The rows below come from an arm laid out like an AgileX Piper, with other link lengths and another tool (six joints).
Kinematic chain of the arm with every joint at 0, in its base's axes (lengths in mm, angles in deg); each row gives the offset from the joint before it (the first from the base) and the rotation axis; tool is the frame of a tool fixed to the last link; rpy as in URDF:
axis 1: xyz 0 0 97.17 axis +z
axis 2: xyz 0 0 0 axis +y
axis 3: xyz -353 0 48.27 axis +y
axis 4: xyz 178.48 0 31.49 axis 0.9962 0 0.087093
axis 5: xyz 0 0 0 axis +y
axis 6: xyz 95.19 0 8.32 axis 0.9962 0 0.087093
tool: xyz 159.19 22 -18.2 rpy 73.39 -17.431 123.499
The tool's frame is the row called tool.
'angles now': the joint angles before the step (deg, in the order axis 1, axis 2, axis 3, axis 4, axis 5, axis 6). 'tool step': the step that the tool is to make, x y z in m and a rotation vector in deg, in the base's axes. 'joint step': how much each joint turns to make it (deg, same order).
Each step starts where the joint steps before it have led.
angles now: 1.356, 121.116, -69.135, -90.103, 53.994, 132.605
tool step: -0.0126, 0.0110, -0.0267, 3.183, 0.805, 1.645
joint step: -0.007, -0.002, 6.920, -4.114, -3.292, 7.978
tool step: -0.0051, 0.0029, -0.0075, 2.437, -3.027, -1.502
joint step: 0.013, 0.000, 3.506, -2.917, -0.442, 8.643
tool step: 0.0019, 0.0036, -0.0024, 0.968, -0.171, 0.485
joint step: -0.002, 0.011, -0.019, -0.161, -1.042, 0.418
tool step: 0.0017, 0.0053, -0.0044, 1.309, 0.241, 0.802
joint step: -0.001, 0.043, -0.009, 0.013, -1.550, 0.027
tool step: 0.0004, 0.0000, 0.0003, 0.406, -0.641, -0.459
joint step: -0.009, -0.001, 0.032, -0.036, 0.000, 0.929
